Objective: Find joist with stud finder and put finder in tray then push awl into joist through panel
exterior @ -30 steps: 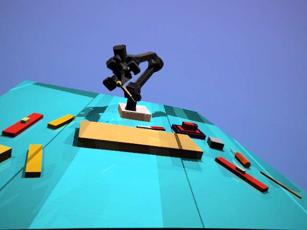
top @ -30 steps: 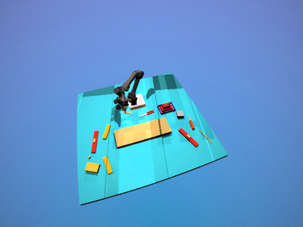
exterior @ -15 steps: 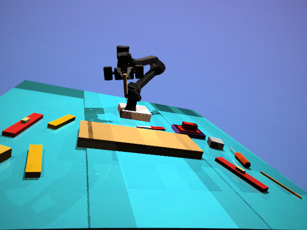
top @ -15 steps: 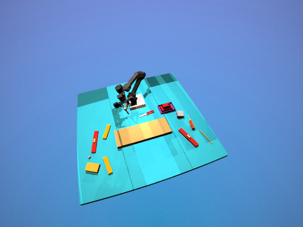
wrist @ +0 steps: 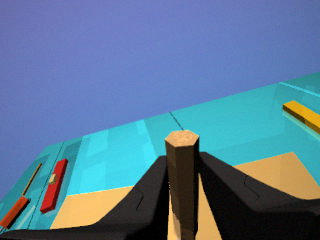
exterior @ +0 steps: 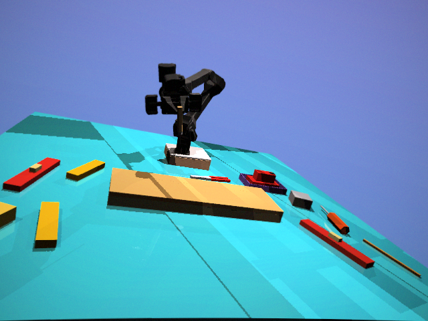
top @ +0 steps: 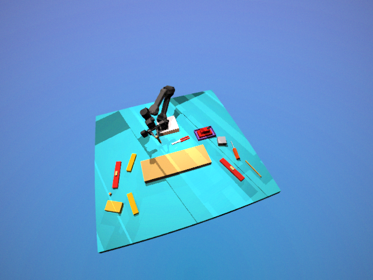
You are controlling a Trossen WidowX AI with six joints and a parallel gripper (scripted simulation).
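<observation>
My gripper tip is 5 cm above the awl, 1 cm to the right of it and 1 cm past it. Also, from my gripper tip: grey block (51 cm to the left, 23 cm below, 9 cm behind); stud finder (40 cm to the left, 21 cm behind, 20 cm below); purple tray (38 cm to the left, 24 cm below, 21 cm behind).
</observation>
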